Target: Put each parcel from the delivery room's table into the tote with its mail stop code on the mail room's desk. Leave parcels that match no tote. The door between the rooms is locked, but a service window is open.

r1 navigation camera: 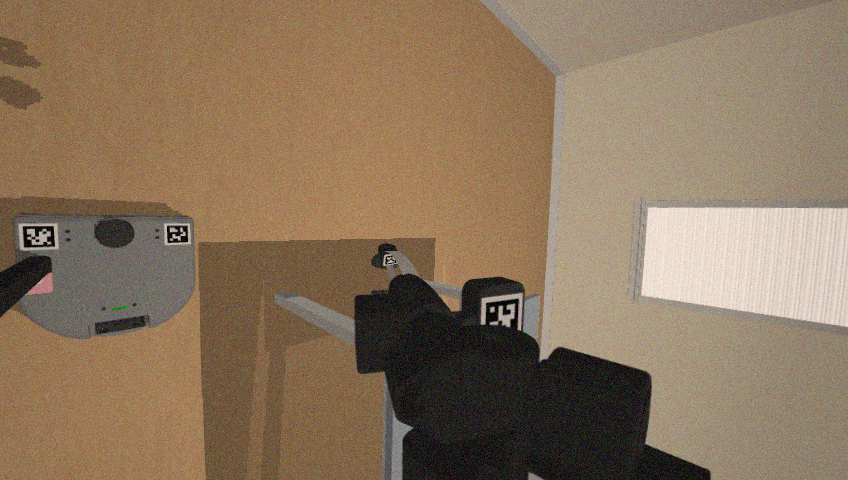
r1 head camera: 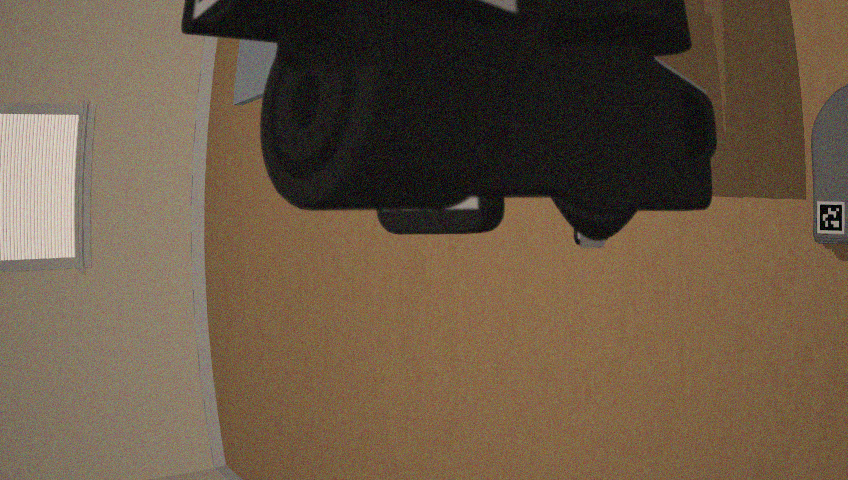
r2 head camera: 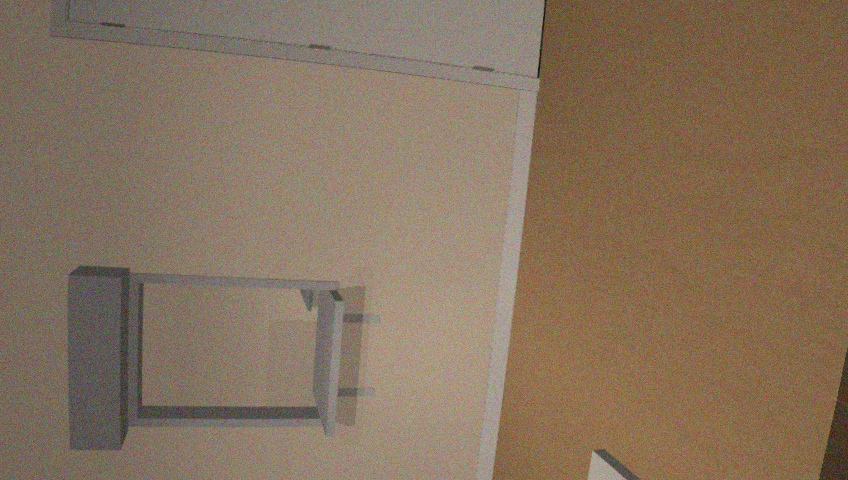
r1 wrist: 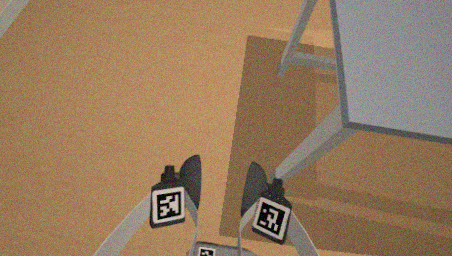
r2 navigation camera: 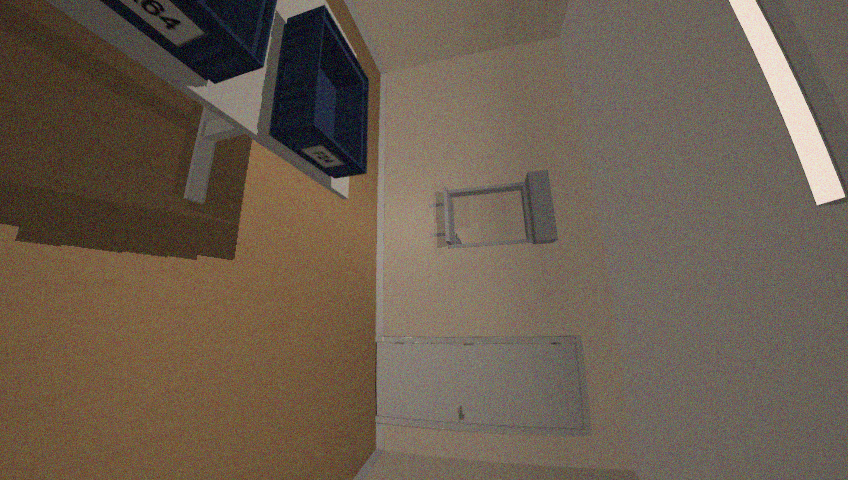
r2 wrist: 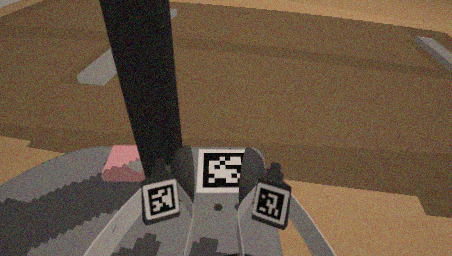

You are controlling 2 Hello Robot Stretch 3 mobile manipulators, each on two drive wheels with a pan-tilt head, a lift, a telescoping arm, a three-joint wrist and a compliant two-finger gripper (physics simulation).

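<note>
r1's gripper (r1 wrist: pixel 221 187) (r1 navigation camera: pixel 387 259) is open, with nothing between its fingertips, beside and below a corner of the blue-grey table (r1 wrist: pixel 400 60). Wrist parts hide most of it in the r1 head view. r2's gripper (r2 wrist: pixel 219 172) is open and empty, over its own base. On the white desk (r2 navigation camera: pixel 235 98) stand two dark blue totes: one (r2 navigation camera: pixel 235 29) with a cut-off label ending in 64, and one (r2 navigation camera: pixel 321 95) whose small label seems to read F24. The service window (r2 head camera: pixel 232 280) (r2 navigation camera: pixel 487 190) is open in the wall. No parcel shows in these views.
The closed door (r2 head camera: pixel 297 32) (r2 navigation camera: pixel 476 380) is beside the service window. A sill (r2 head camera: pixel 328 368) juts out from the window; a grey box (r2 head camera: pixel 95 362) (r2 navigation camera: pixel 540 206) sits above it. r1's base (r1 navigation camera: pixel 113 273) and r2's black mast (r2 wrist: pixel 145 75) show. A blind-covered window (r1 head camera: pixel 38 187) (r1 navigation camera: pixel 743 255) is near r1.
</note>
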